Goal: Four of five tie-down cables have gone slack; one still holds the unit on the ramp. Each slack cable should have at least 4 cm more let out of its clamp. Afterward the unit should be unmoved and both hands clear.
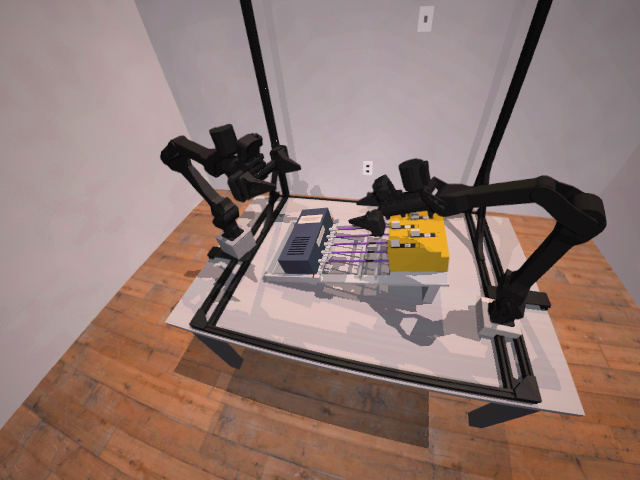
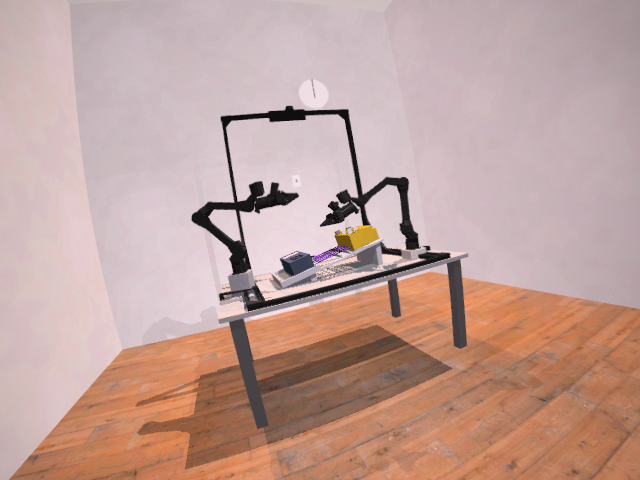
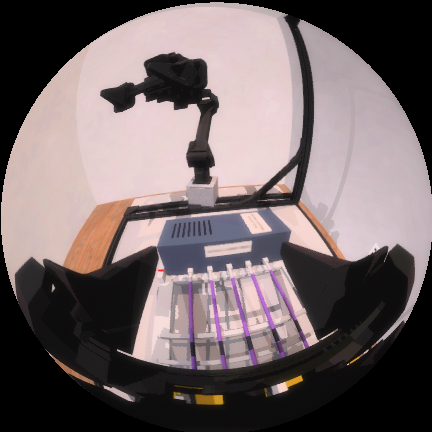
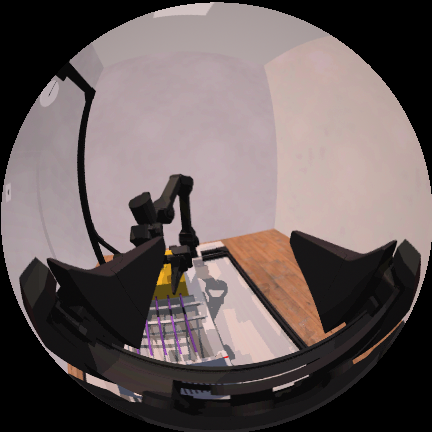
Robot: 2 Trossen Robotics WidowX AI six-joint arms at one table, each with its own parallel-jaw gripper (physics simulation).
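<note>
The unit, a dark blue box, sits at the low end of the white ramp. Five parallel purple cables run from it to the yellow clamp block at the high end. Several clamps with white levers show on the block's top. Which cables are slack I cannot tell. My left gripper is open and empty above the cables, near the block's far side. My right gripper is open and empty, high above the unit's far end.
A black frame rises behind the table, with rails along the table. A grey support holds up the ramp's high end. White crossbars lie under the cables. A small red mark is at the ramp's near edge beside the unit.
</note>
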